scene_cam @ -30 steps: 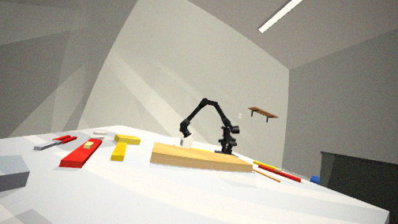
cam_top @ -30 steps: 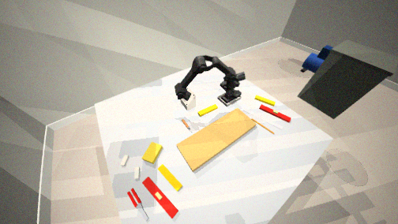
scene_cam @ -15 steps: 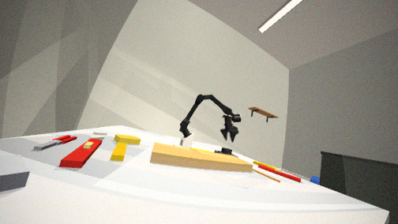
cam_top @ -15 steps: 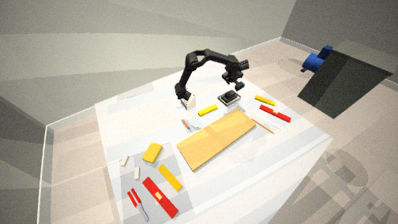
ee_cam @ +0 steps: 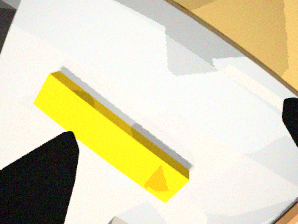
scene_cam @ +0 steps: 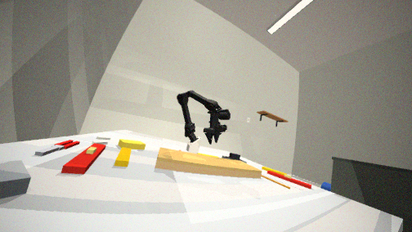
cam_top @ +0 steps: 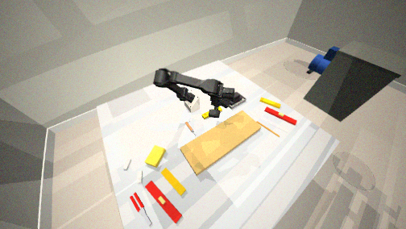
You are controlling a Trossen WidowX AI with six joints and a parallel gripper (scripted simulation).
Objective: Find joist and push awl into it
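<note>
Right now the awl is 180 mm to the right of my gripper tip, 110 mm below it and 60 mm behind it. The rest, counted from my gripper tip: stud finder (250 mm to the left, 60 mm below, 60 mm behind); orange pencil (280 mm ahead, 220 mm to the left, 110 mm below); grey-framed tray (260 mm to the left, 100 mm below, 60 mm behind).
</note>
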